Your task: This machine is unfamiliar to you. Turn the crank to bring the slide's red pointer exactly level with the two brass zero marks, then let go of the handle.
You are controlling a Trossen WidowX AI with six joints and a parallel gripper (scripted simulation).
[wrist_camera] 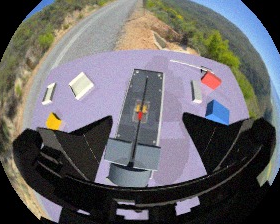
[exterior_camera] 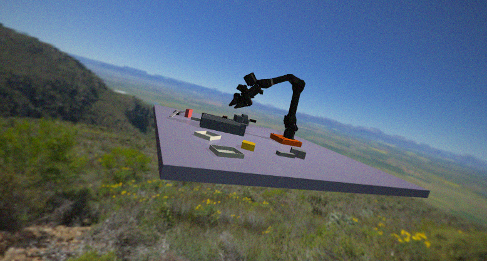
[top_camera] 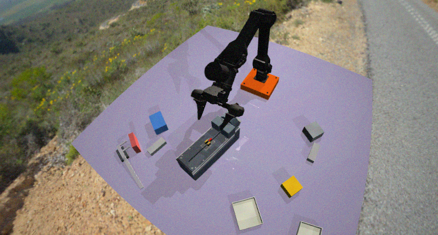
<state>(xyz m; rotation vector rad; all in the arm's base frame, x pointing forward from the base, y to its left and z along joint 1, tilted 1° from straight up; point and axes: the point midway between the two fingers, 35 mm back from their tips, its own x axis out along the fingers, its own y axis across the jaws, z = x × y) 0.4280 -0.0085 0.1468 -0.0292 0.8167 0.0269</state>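
My gripper tip is now 15 cm past the dark crank handle, 1 cm to the right of it and 5 cm above it. The rest, counted from my gripper tip: red pointer (2 cm ahead, 1 cm to the left, 7 cm below); red block (19 cm ahead, 28 cm to the right, 12 cm below); blue block (4 cm ahead, 27 cm to the right, 13 cm below).
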